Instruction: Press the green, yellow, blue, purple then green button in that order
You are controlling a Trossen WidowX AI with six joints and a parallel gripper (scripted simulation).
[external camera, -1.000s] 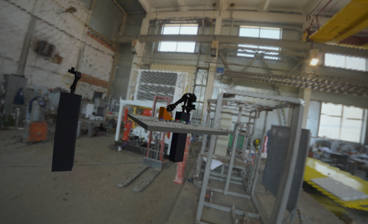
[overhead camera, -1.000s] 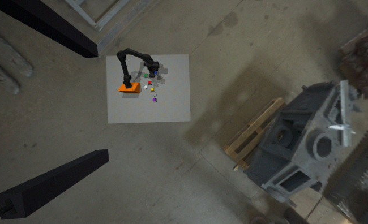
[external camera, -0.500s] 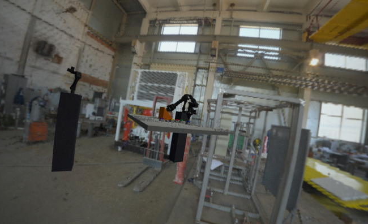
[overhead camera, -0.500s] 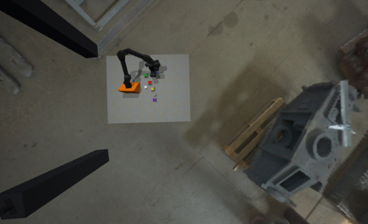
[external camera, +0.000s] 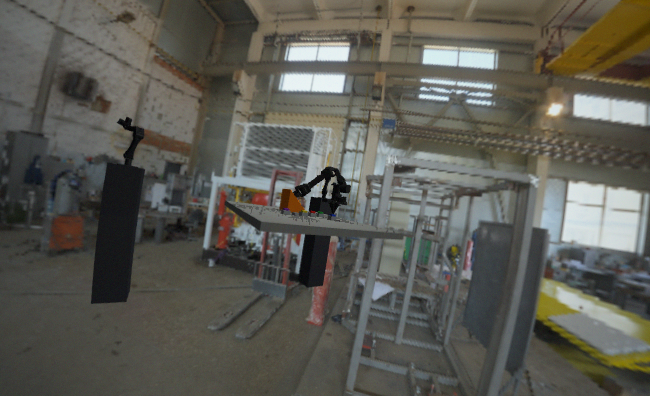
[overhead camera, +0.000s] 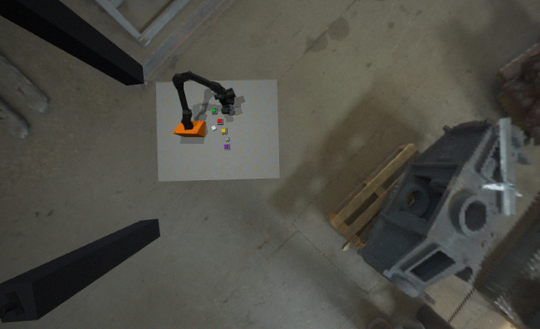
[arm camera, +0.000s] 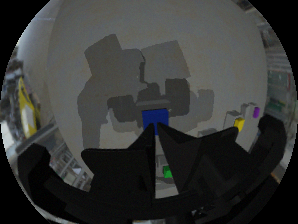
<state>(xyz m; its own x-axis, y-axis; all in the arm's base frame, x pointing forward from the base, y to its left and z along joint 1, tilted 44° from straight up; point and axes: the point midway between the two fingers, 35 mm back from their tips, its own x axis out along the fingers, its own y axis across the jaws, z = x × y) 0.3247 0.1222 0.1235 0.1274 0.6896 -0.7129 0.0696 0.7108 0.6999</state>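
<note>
My gripper tip is 350 mm to the left of the purple button, 50 mm past it and 10 mm above it. From my gripper tip the other things lie so: red button: 120 mm to the right, 90 mm behind, 10 mm below; then blue button: 10 mm below; then green button: 130 mm behind, 20 mm to the right, 10 mm below.
</note>
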